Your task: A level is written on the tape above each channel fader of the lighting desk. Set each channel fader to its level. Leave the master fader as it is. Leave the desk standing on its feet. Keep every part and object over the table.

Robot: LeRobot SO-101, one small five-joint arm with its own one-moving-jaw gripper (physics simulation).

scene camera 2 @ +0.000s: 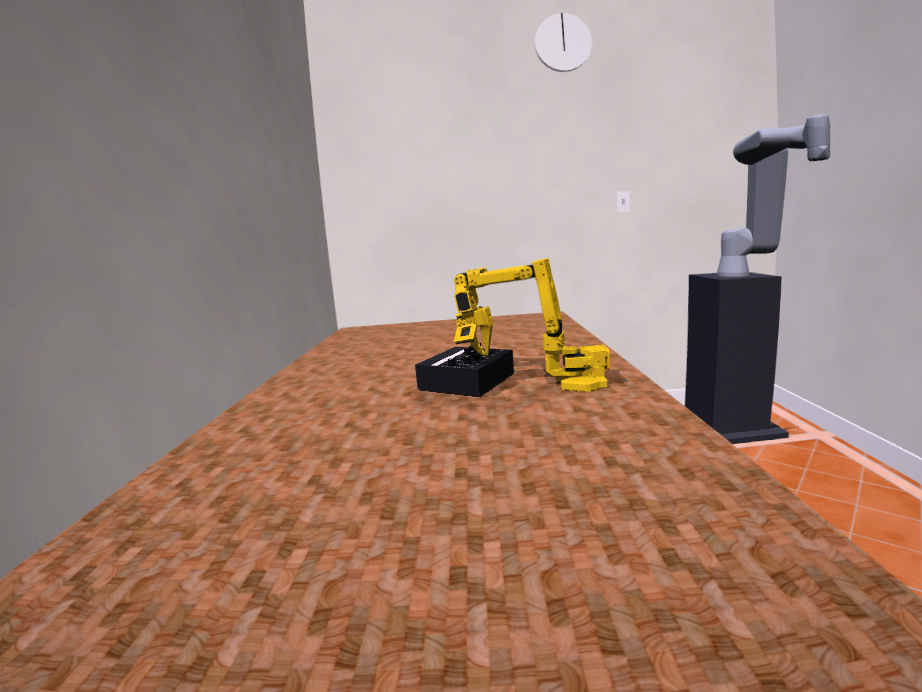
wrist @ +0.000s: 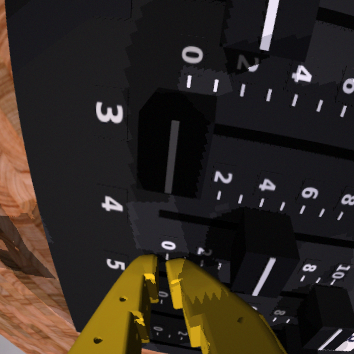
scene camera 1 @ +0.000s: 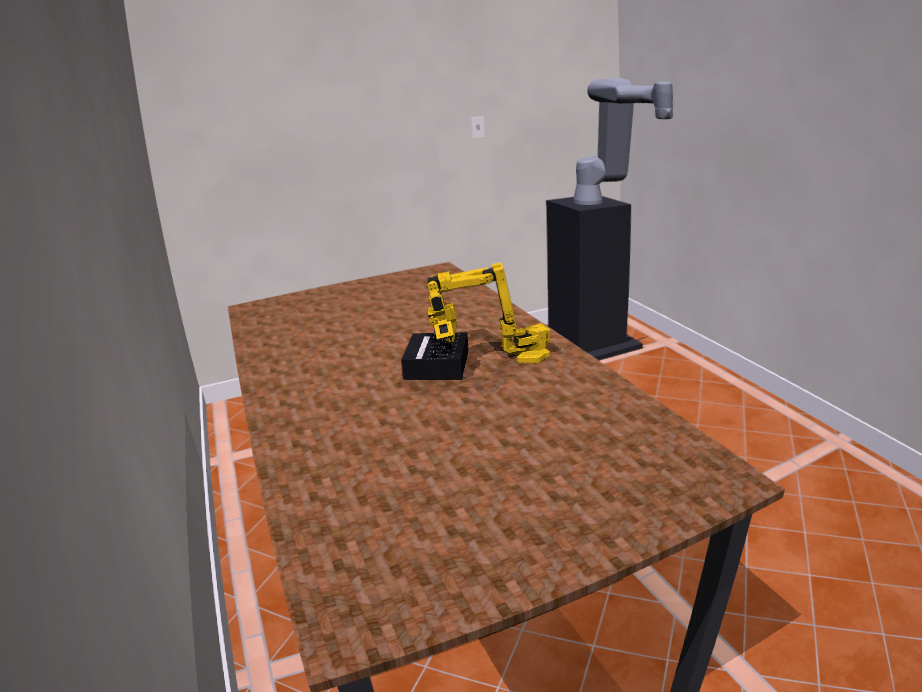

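Seen in the pictures: hand at its tool point: (scene camera 2: 485, 353) (wrist: 156, 271) (scene camera 1: 451, 340); arm's base at its link origin: (scene camera 2: 571, 383) (scene camera 1: 521, 356).
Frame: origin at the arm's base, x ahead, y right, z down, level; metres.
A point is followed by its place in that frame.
Observation:
The black lighting desk (scene camera 1: 434, 368) {y -0.010, x 0.241, z -0.032 m} (scene camera 2: 446, 378) {y -0.007, x 0.247, z -0.032 m} stands on the table, with a white tape strip (scene camera 1: 423, 347) {y 0.065, x 0.240, z -0.057 m} (scene camera 2: 449, 358) {y 0.066, x 0.242, z -0.054 m} too small to read. My gripper (scene camera 1: 449, 341) (scene camera 2: 478, 353) {y 0.060, x 0.166, z -0.060 m} (wrist: 161, 260) {y 0.060, x 0.166, z -0.060 m} is shut and empty, low over the desk; its tips show near the 0 of a scale beside label 5. In the wrist view, the channel 3 fader cap (wrist: 172, 150) is at its 0 end. The channel 4 cap (wrist: 265, 255) {y 0.051, x 0.194, z -0.068 m} is around mid-scale, right of the tips. Another cap (wrist: 270, 27) shows at the top and one (wrist: 326, 317) {y 0.081, x 0.203, z -0.066 m} at lower right. The jaws hide part of the lower slots.
My yellow arm's base (scene camera 1: 532, 344) {y -0.014, x -0.026, z -0.033 m} (scene camera 2: 584, 370) {y -0.011, x -0.024, z -0.029 m} stands right of the desk on the wooden table (scene camera 1: 446, 506) {y -0.467, x 0.397, z 0.000 m} (scene camera 2: 461, 536) {y -0.472, x 0.214, z 0.000 m}. A grey robot arm (scene camera 1: 614, 141) (scene camera 2: 765, 201) stands on a black pedestal (scene camera 1: 588, 275) (scene camera 2: 733, 350) beyond the table's right edge.

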